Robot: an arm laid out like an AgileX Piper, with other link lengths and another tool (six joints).
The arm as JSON. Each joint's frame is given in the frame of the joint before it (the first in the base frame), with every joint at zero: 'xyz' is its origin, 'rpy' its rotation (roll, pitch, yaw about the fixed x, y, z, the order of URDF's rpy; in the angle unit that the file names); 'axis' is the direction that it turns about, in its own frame. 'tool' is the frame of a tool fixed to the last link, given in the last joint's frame.
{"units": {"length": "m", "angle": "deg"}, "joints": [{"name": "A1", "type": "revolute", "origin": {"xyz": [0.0, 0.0, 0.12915], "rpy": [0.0, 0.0, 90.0]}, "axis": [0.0, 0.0, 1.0]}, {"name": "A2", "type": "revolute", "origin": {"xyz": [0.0, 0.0, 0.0], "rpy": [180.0, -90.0, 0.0]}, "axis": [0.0, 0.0, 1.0]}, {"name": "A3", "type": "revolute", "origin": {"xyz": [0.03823, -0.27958, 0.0], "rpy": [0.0, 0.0, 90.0]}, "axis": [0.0, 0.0, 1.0]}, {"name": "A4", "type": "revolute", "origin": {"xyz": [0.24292, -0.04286, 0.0], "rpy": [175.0, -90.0, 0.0]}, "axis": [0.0, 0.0, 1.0]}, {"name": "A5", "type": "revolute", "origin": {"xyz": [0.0, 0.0, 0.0], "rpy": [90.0, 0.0, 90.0]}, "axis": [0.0, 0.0, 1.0]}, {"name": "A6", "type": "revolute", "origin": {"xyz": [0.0, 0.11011, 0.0], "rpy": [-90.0, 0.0, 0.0]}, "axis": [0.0, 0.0, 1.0]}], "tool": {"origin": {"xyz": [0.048, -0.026, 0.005], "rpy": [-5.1, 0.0, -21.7]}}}
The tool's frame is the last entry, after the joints.
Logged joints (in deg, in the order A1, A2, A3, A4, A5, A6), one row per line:
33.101 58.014 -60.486 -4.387 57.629 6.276
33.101 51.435 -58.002 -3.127 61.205 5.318
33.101 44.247 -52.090 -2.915 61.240 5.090
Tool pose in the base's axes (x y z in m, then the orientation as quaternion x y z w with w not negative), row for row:
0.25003 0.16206 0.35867 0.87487 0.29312 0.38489 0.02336
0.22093 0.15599 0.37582 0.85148 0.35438 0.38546 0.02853
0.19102 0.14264 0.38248 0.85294 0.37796 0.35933 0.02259
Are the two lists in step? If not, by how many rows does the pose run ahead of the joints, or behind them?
The pose runs 2 rows behind the joints: the pose in row i belongs to the joints in row i - 2.
